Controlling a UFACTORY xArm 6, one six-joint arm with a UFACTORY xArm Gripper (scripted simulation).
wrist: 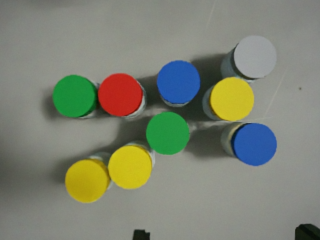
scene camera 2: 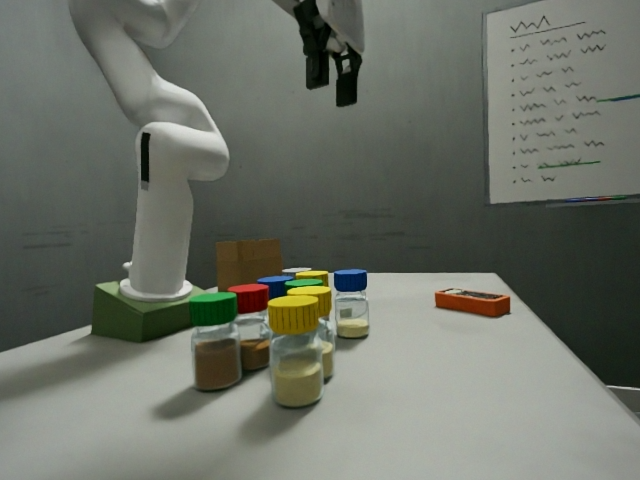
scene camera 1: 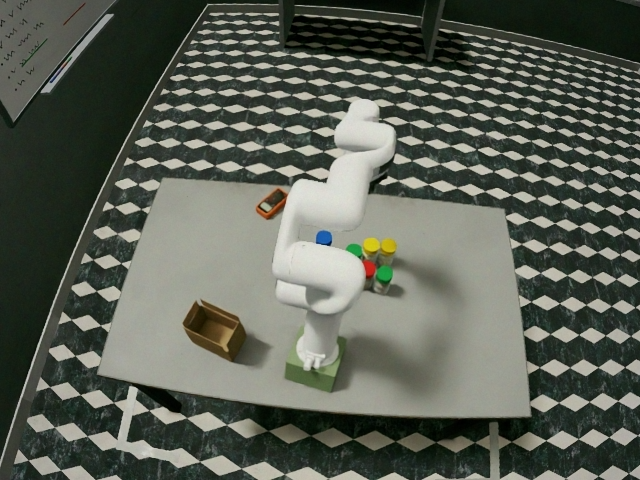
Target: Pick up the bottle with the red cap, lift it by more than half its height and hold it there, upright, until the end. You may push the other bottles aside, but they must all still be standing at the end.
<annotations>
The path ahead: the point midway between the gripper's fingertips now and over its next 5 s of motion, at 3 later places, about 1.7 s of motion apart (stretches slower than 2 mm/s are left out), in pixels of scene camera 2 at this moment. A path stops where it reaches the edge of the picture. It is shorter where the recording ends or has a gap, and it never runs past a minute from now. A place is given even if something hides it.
My gripper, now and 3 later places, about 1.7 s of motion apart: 333, 96; 277, 136; 232, 222; 234, 302
</annotations>
